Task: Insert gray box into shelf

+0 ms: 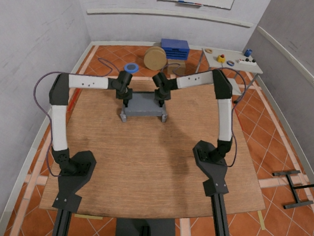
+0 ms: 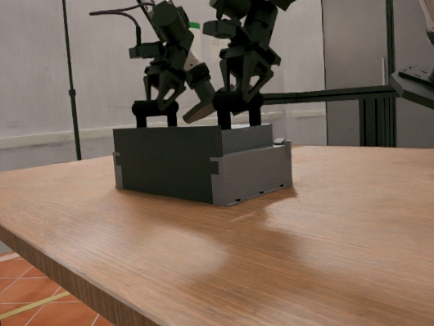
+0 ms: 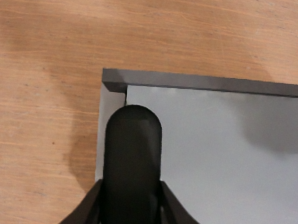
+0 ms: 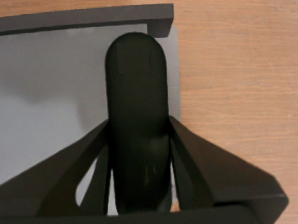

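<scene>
The gray box lies 1 cm ahead of my right hand, 12 cm to the left of it and 5 cm below it. Round my right hand: dark back panel (10 cm ahead, 11 cm to the left, 8 cm below).
Now: the gray box 10 mm behind my left hand, 120 mm to the right of it and 60 mm below it. Also, from my left hand: dark back panel 80 mm ahead, 130 mm to the right, 80 mm below.
</scene>
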